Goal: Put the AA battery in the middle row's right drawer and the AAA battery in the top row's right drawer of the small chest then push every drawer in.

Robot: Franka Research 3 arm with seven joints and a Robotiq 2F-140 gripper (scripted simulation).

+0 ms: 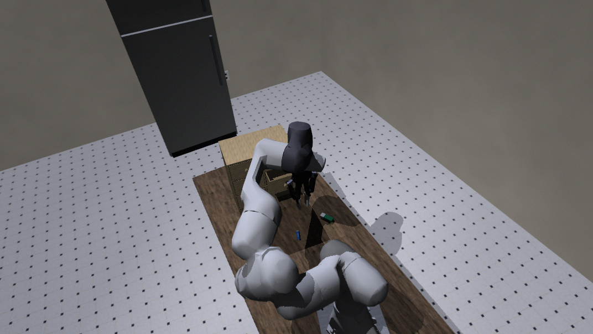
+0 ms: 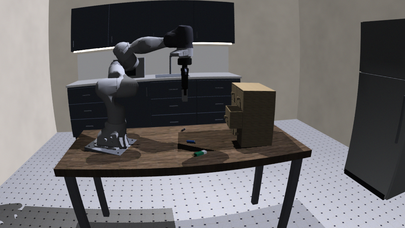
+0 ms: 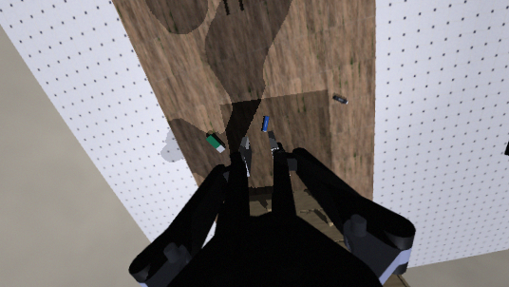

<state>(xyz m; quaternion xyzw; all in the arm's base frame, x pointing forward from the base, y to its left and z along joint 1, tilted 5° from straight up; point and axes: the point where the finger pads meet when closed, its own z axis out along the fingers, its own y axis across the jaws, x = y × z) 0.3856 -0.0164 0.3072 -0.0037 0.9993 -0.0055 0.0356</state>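
Now: the blue battery 280 mm below my hand, 30 mm ahead of it and 20 mm to the left of it. Also, from my hand: dark battery (280 mm below, 250 mm to the left, 10 mm ahead).
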